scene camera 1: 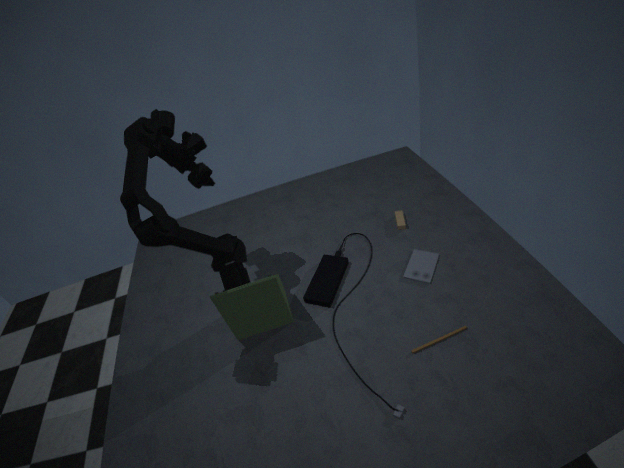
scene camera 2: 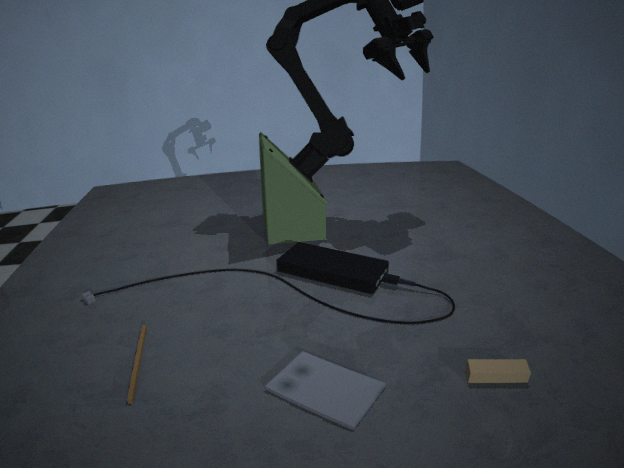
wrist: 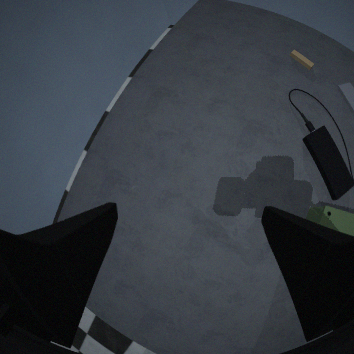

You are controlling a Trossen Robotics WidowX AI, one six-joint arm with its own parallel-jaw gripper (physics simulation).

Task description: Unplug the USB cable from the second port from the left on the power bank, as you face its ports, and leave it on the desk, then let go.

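My gripper: visible in scene camera 1, scene camera 2 and the wrist view (192, 213). Same spot on my gripper: (scene camera 1: 183, 160) and (scene camera 2: 383, 29).
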